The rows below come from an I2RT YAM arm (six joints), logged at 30 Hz.
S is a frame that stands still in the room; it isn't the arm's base.
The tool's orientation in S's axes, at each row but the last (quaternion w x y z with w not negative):
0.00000, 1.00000, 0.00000, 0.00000
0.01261, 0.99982, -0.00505, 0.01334
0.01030, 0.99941, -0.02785, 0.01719
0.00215, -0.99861, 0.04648, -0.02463
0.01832, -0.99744, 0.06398, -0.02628
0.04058, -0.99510, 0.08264, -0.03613
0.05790, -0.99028, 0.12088, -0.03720
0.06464, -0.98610, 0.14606, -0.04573
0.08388, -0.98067, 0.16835, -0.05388
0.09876, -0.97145, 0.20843, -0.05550
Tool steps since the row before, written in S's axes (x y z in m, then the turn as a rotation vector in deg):
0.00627, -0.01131, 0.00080, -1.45, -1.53, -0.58
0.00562, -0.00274, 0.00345, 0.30, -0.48, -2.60
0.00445, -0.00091, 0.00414, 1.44, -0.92, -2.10
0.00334, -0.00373, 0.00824, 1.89, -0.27, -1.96
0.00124, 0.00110, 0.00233, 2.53, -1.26, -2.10
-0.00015, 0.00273, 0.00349, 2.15, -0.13, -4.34
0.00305, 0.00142, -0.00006, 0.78, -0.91, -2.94
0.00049, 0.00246, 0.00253, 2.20, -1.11, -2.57
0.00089, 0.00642, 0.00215, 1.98, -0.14, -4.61
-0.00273, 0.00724, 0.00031, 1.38, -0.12, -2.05
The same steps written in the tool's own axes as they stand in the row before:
0.00627, 0.01131, -0.00080, -1.45, 1.53, 0.58
0.00574, 0.00277, -0.00323, 0.23, 0.41, 2.62
0.00464, 0.00074, -0.00397, 1.41, 0.80, 2.17
0.00407, 0.00335, -0.00807, 1.81, 0.11, 2.05
0.00120, -0.00134, -0.00222, 2.56, 1.01, 2.19
-0.00038, -0.00296, -0.00328, 1.85, 0.16, 4.47
0.00260, -0.00208, 0.00048, 0.80, 1.06, 2.88
-0.00008, -0.00283, -0.00216, 2.24, 0.79, 2.65
-0.00118, -0.00664, -0.00105, 1.55, 0.34, 4.76
-0.00547, -0.00546, 0.00051, 1.16, 0.00, 2.18

